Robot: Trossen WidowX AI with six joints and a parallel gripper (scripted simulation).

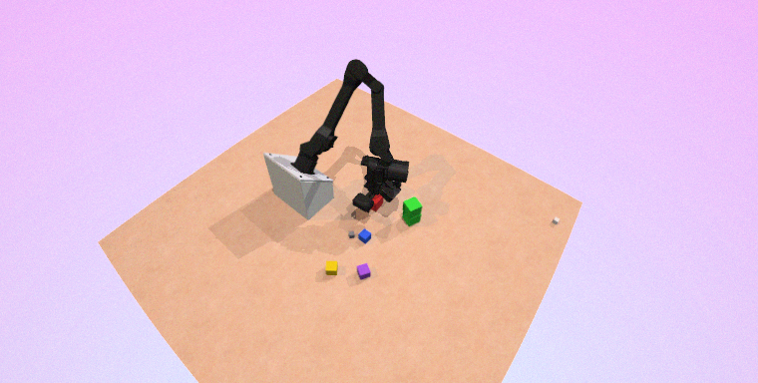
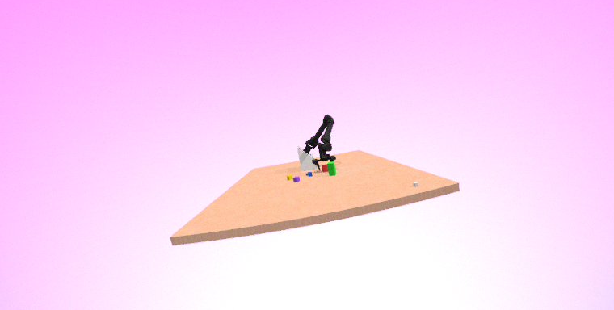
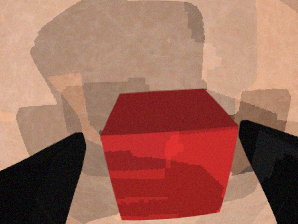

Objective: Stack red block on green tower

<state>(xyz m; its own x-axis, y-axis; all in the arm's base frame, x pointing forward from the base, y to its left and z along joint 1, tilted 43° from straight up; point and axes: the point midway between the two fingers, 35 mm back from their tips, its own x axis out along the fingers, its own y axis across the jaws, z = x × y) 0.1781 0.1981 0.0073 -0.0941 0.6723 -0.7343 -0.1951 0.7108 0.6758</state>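
The red block is 1 cm above my gripper tip. The rest, counted from my gripper tip: small grey cube (4 cm ahead, 15 cm to the right); then blue cube (8 cm ahead, 12 cm to the right, 1 cm above); then purple cube (17 cm ahead, 22 cm to the right, 1 cm above).
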